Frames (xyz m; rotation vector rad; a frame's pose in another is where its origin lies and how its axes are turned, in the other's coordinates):
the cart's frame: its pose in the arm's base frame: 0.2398 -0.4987 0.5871 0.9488 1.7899 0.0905
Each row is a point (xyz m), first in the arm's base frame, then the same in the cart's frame.
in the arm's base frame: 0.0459 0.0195 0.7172
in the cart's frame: 0.2545 0.3076 -0.4046
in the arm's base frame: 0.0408 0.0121 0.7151
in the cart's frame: 0.2520 0.2987 -0.4052
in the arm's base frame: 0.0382 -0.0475 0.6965
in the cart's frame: 0.2286 0.2478 -0.3775
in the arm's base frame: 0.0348 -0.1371 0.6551
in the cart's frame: 0.2037 0.1651 -0.3296
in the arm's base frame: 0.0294 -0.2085 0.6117
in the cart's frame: 0.1921 0.0927 -0.2891
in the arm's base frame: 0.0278 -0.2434 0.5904
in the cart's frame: 0.1863 0.0579 -0.2684
